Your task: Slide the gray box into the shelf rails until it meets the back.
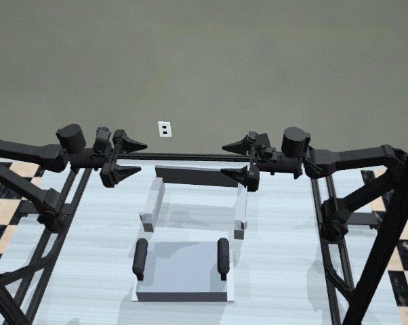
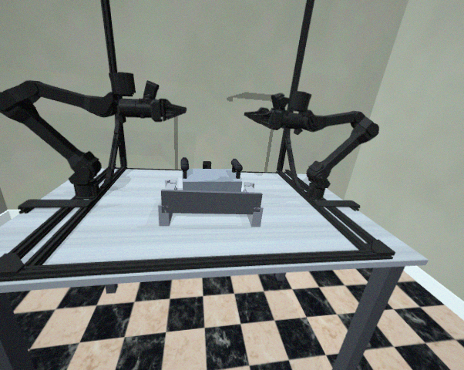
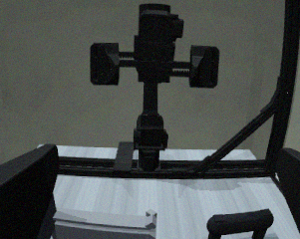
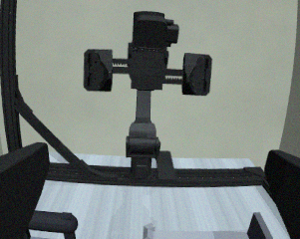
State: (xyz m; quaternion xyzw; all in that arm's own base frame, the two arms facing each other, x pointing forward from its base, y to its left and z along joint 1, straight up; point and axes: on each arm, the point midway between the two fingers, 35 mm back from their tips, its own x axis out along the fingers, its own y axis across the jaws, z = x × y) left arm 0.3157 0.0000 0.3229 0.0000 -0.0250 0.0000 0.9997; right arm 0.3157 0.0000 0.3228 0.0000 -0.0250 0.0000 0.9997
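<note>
Right now my right hand is 290 mm above the gray box, 160 mm past it and 150 mm to the right of it. From my right hand the other things lie so: dark back plate: 260 mm below, 190 mm ahead, 120 mm to the left.
Right now my left hand is 160 mm past the gray box, 140 mm to the left of it and 290 mm above it. The rest, counted from my left hand: dark back plate 190 mm ahead, 160 mm to the right, 260 mm below.
</note>
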